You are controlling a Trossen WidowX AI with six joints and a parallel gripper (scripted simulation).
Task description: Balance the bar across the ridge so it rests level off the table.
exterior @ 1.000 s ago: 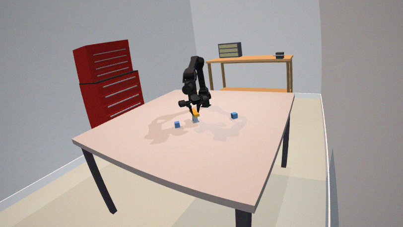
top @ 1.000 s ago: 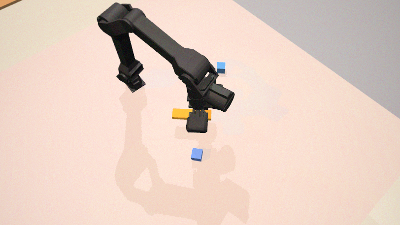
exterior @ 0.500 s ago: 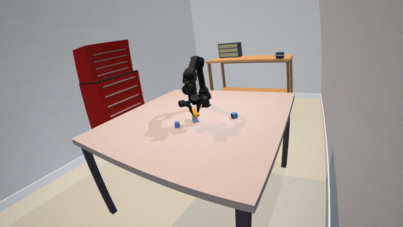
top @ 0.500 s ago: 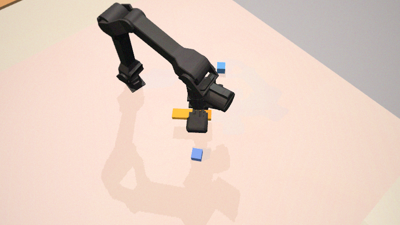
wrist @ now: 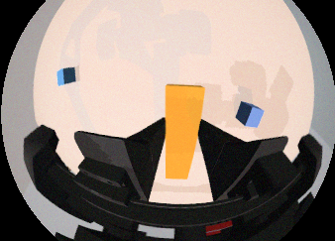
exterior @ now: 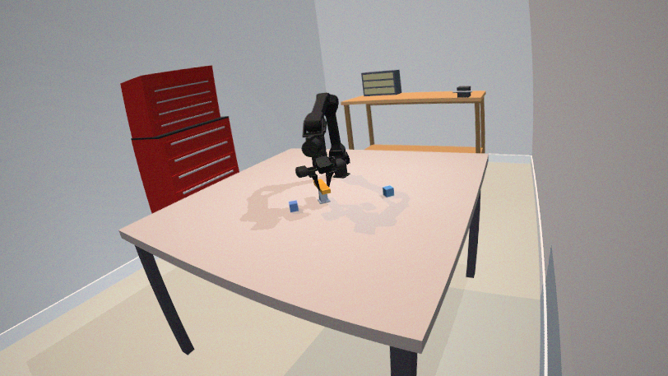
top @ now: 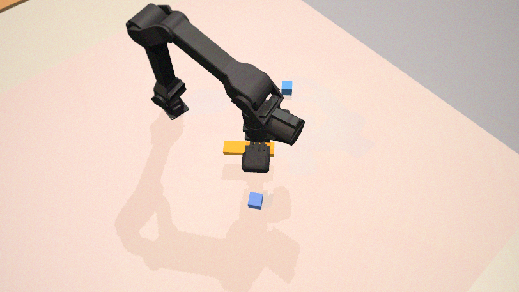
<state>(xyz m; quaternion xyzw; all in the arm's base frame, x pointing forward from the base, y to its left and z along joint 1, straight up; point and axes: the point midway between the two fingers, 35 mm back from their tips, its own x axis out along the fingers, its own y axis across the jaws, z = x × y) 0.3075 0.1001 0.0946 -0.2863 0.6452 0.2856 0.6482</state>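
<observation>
The bar is 2 cm to the right of my gripper tip and 2 cm behind it.
</observation>
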